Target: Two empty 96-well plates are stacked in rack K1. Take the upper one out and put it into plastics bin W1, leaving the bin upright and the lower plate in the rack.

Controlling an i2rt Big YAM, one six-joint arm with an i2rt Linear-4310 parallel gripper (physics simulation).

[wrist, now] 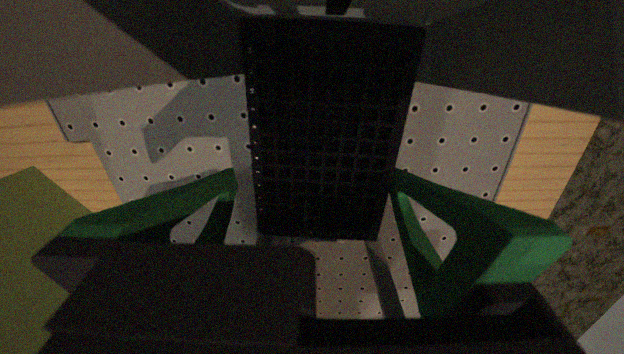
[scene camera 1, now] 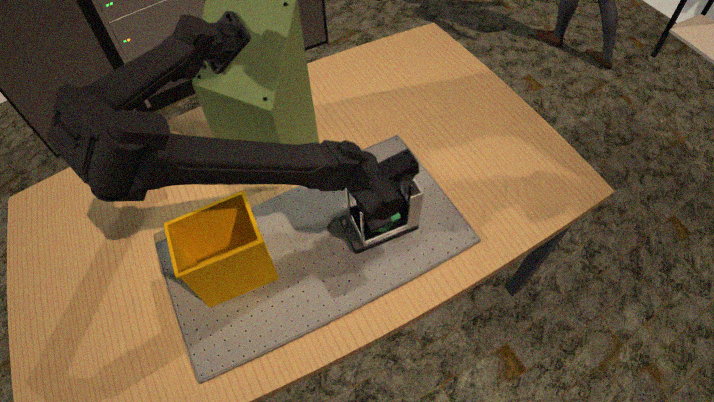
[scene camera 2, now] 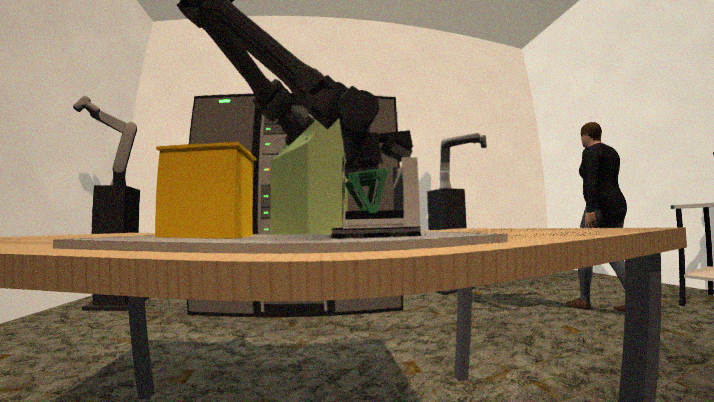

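Where they show: gripper, fingertip midpoint: [wrist: 312, 177] [scene camera 2: 369, 213]; arm's base, origin of the base link: [scene camera 1: 225, 42] [scene camera 2: 300, 131].
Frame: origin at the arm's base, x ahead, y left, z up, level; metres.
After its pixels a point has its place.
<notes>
Rack K1 [scene camera 1: 416, 207] {z -0.246, x 0.469, y 0.141 m} [scene camera 2: 411, 195] {z -0.271, x 0.469, y 0.140 m}, pale-walled on a dark base, stands upright at the right of the perforated board. A black 96-well plate [wrist: 315, 125] {z -0.308, x 0.407, y 0.114 m} lies flat in it; in scene camera 2 a dark plate band [scene camera 2: 374, 215] {z -0.305, x 0.446, y 0.076 m} shows low in the rack. I cannot tell the two stacked plates apart. My gripper [scene camera 1: 389, 223] [scene camera 2: 371, 207] {z -0.300, x 0.399, y 0.086 m} [wrist: 312, 177] {z -0.300, x 0.399, y 0.086 m} points down inside the rack. Its green fingers are open and empty, one beyond each long side of the plate, with the tips near plate level. Bin W1 [scene camera 1: 235, 272] {z -0.240, x 0.357, y -0.240 m} [scene camera 2: 200, 195] {z -0.264, x 0.357, y -0.237 m}, yellow, stands upright at the left; its visible inside is empty.
The grey perforated board [scene camera 1: 300, 310] {z -0.344, x 0.463, y -0.173 m} [scene camera 2: 280, 246] {z -0.348, x 0.530, y -0.090 m} lies on the wooden table [scene camera 1: 540, 160] {z -0.357, x 0.537, y 0.572 m} [scene camera 2: 450, 260] {z -0.364, x 0.641, y 0.087 m}. A tall green block [scene camera 1: 295, 110] {z -0.155, x 0.142, y 0.067 m} [scene camera 2: 310, 190] {z -0.227, x 0.166, y 0.009 m} [wrist: 25, 225] {z -0.310, x 0.133, y 0.087 m} stands behind, near my arm. My forearm reaches across behind the bin. A person [scene camera 2: 602, 185] stands beyond the table.
</notes>
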